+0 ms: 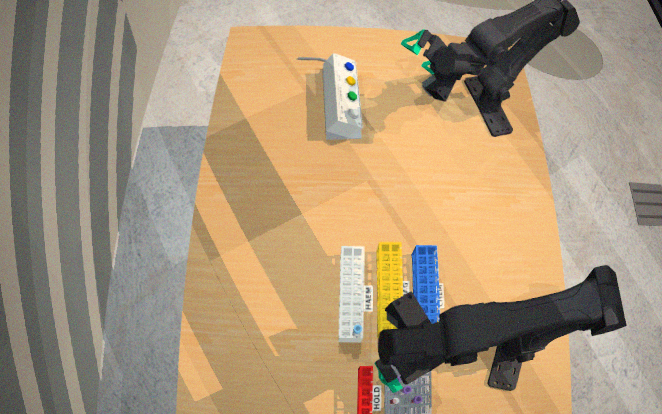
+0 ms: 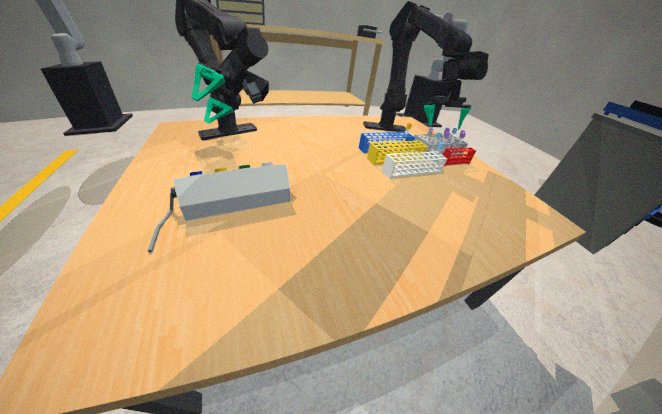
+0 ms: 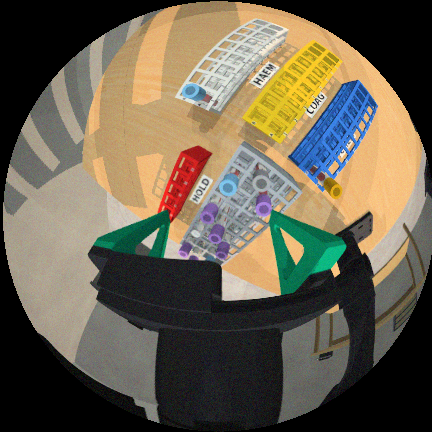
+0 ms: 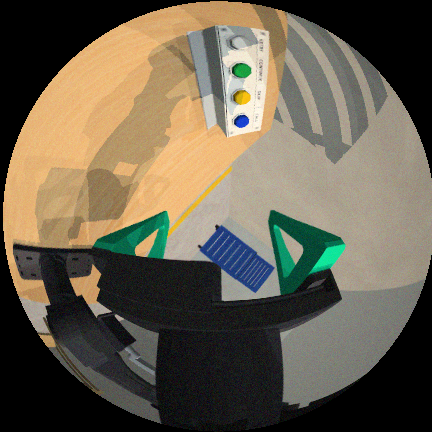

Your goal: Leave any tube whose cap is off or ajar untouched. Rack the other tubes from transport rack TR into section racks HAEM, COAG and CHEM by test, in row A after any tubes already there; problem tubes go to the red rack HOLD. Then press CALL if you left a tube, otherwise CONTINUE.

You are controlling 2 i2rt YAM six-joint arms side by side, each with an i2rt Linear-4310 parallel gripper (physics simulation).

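Where they show: left gripper, fingertip midpoint: [image 1: 401,367] [image 2: 444,128] [image 3: 219,215]; right gripper, fingertip midpoint: [image 1: 412,53] [image 2: 200,112] [image 4: 218,215]; left arm's base, origin of the base link: [image 1: 510,347] [image 2: 385,127]; right arm's base, origin of the base link: [image 1: 488,105] [image 2: 228,132] [image 4: 50,262].
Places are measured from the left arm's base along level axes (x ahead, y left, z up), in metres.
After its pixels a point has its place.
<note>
The grey transport rack [image 3: 295,189] {x 0.207, y 0.055, z 0.057 m} holds several purple-capped tubes, a light-blue-capped tube [image 3: 228,184] {x 0.264, y 0.102, z 0.094 m}, a grey-capped tube [image 3: 261,183] {x 0.248, y 0.078, z 0.094 m} and a tube with a whitish top [image 3: 196,233] {x 0.235, y 0.185, z 0.083 m}; whether that one is capped is unclear. The white HAEM rack [image 1: 351,295] {x 0.387, y -0.005, z 0.057 m} [image 3: 235,60] {x 0.383, y -0.003, z 0.030 m} has a light-blue-capped tube [image 3: 192,91] {x 0.350, y 0.066, z 0.094 m} at its near end. The yellow COAG rack [image 1: 389,280] {x 0.321, y -0.068, z 0.030 m} [image 3: 295,92] {x 0.300, y -0.015, z 0.057 m} shows no tube. The blue CHEM rack [image 3: 335,127] {x 0.237, y -0.051, z 0.029 m} has a yellow-capped tube [image 3: 333,189] {x 0.205, y 0.018, z 0.094 m}. The red HOLD rack [image 3: 185,180] {x 0.295, y 0.157, z 0.057 m} shows no tube. My left gripper [image 2: 446,123] {x 0.250, y 0.122, z 0.109 m} [image 3: 219,215] {x 0.250, y 0.122, z 0.109 m} is open above the transport rack. My right gripper [image 2: 206,110] {x 0.414, y -0.603, z 0.145 m} [image 4: 218,215] {x 0.414, y -0.603, z 0.145 m} is open, far from the racks.
The button box [image 1: 340,100] {x 0.549, y -0.443, z 0.079 m} [image 2: 235,192] {x 0.596, y -0.479, z 0.046 m} [image 4: 215,80] {x 0.531, y -0.500, z 0.025 m} stands near my right arm. It carries a blue CALL button [image 4: 241,121] {x 0.560, y -0.568, z 0.069 m}, a yellow button [image 4: 242,97] {x 0.543, y -0.522, z 0.069 m}, a green CONTINUE button [image 4: 241,70] {x 0.525, y -0.476, z 0.068 m} and a grey button [image 4: 239,42] {x 0.507, y -0.430, z 0.068 m}. A cable [image 2: 159,227] {x 0.664, y -0.618, z 0.005 m} runs from it.
</note>
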